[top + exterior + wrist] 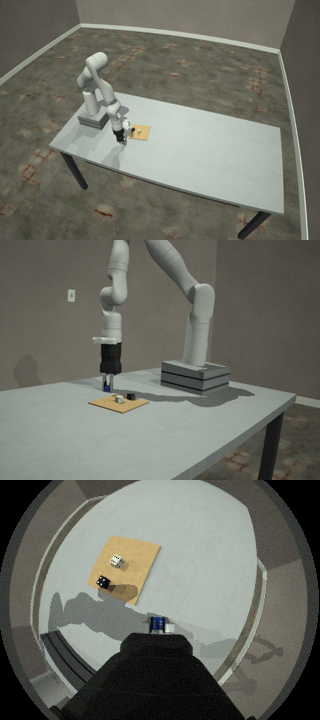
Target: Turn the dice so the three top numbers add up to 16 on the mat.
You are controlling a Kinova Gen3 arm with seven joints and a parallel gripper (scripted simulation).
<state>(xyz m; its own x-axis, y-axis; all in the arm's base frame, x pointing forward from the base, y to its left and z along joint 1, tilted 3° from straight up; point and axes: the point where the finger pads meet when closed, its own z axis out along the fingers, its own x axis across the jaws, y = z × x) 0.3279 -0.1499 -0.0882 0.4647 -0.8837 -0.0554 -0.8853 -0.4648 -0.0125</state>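
My hand is 6 cm short of the white die and 13 cm to the right of it. Round my hand: tan mat: 6 cm ahead, 13 cm to the left, 2 cm below; blue die: 1 cm below; black die: 1 cm ahead, 14 cm to the left.
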